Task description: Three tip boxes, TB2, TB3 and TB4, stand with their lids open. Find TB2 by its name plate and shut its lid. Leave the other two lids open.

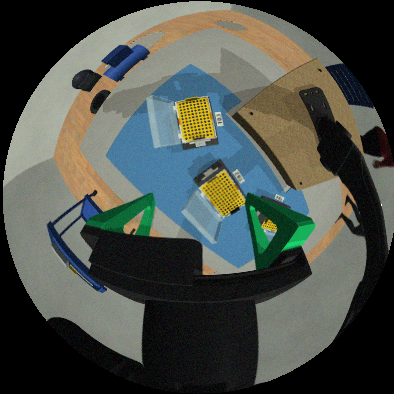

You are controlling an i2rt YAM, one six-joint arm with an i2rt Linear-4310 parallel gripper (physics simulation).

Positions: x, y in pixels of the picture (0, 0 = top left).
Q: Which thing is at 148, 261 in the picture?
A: My gripper.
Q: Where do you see a clear lid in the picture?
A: At 197, 210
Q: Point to a clear lid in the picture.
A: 163, 125
